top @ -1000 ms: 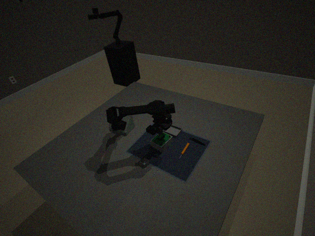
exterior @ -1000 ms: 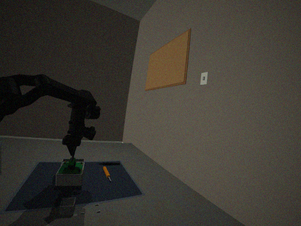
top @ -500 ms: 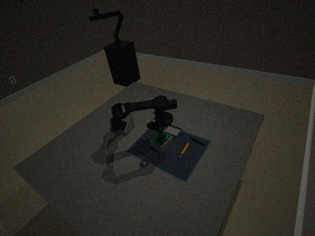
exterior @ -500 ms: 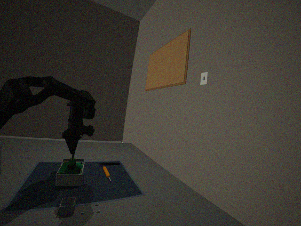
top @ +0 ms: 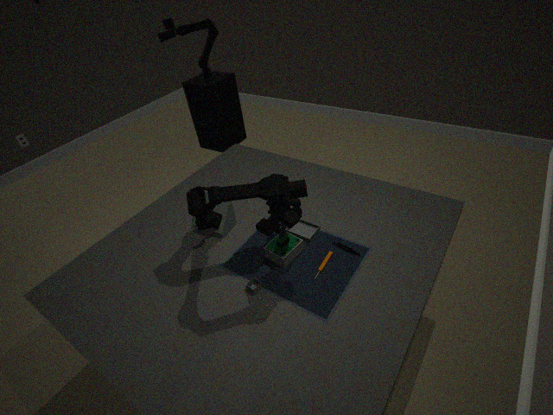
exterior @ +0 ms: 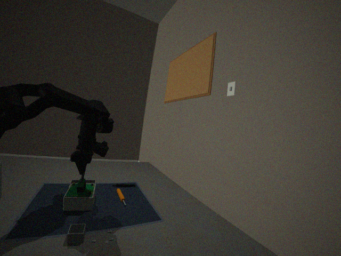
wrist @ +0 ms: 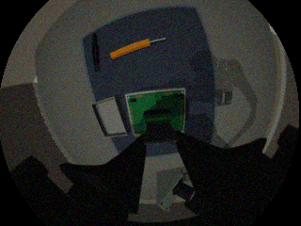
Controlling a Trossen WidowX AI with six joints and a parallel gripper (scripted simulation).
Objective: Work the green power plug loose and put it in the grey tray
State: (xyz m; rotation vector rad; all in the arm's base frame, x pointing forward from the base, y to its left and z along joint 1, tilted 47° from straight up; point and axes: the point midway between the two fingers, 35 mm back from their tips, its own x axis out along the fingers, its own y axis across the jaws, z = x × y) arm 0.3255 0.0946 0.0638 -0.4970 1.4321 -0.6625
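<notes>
Right now my gripper tip is 4 cm above the green power plug. Also, from my gripper tip: blue mat 5 cm ahead, 12 cm below.
</notes>
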